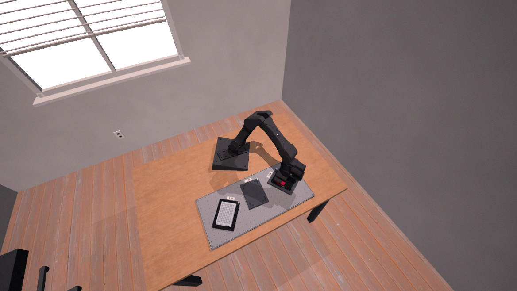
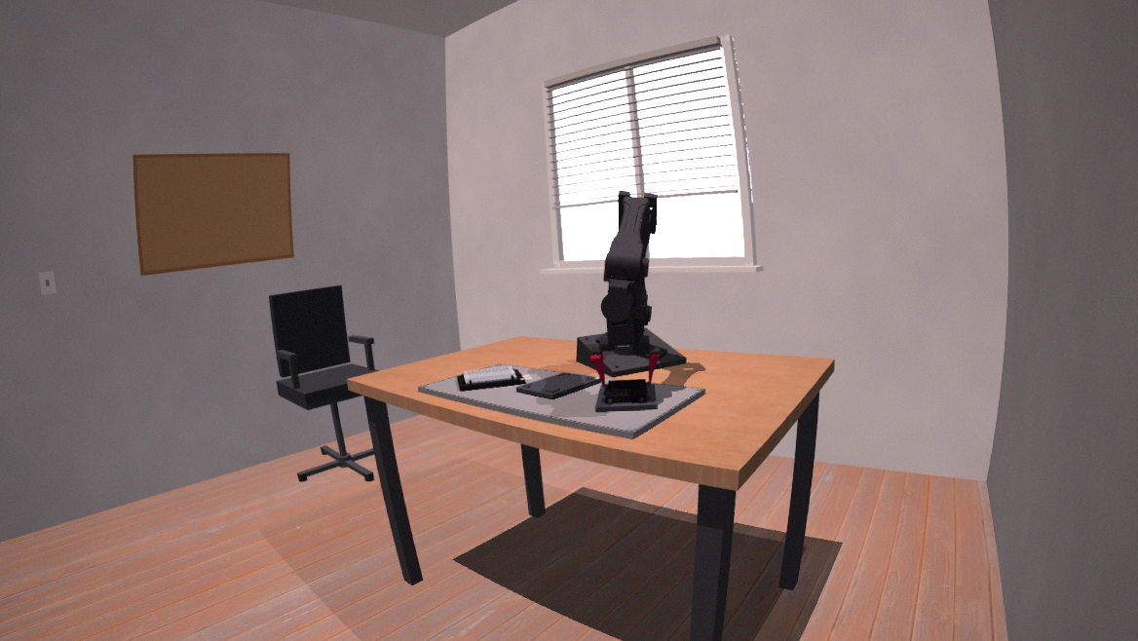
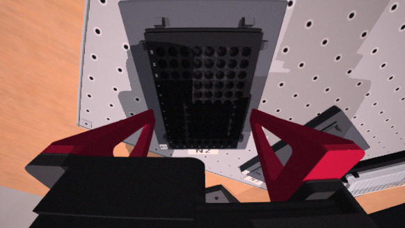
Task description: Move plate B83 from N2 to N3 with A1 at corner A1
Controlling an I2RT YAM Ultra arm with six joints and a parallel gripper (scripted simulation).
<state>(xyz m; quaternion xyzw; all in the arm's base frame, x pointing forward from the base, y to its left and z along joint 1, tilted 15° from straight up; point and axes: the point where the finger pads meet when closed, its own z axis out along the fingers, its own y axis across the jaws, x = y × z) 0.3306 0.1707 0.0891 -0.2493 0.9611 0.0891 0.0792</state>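
Now: the black 96-well plate B83 10 mm ahead of my hand and 20 mm below it. From my hand the other things lie so: N2 label: 80 mm behind, 50 mm to the right, 40 mm below; plate nest N2: 10 mm ahead, 30 mm below; dark landing nest N3: 10 mm behind, 190 mm to the right, 30 mm below.
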